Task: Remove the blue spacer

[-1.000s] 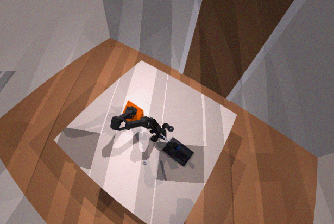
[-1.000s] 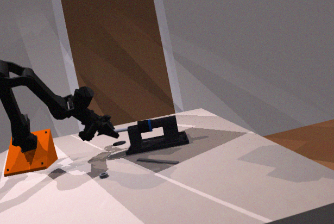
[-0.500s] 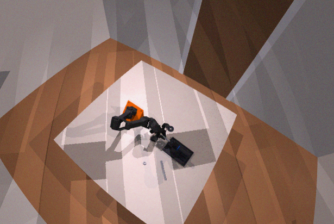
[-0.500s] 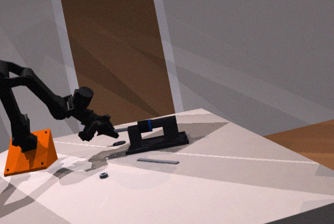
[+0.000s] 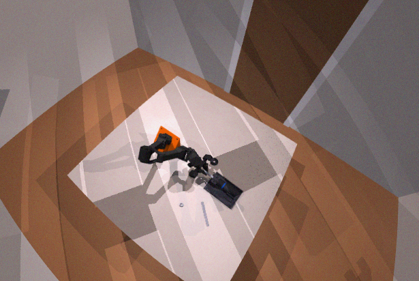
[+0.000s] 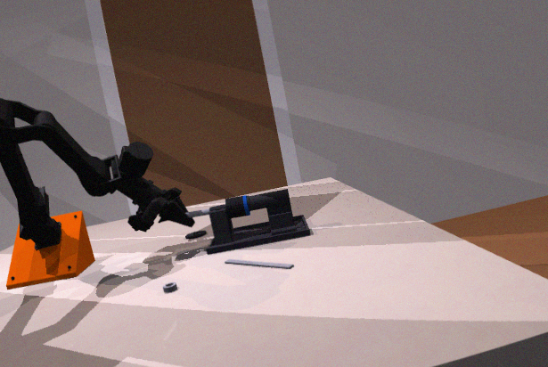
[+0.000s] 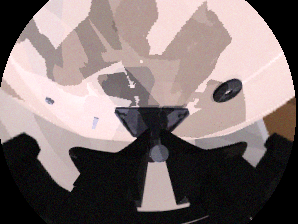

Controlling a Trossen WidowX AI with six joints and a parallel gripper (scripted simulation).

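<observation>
Now: the grey shaft 5 cm ahead of my gripper tip, 1 cm to the right of it and 2 cm above it. Also, from my gripper tip: flat bar (12 cm ahead, 22 cm to the right, 5 cm below); blue spacer (13 cm ahead, 2 cm to the right, 2 cm above).
</observation>
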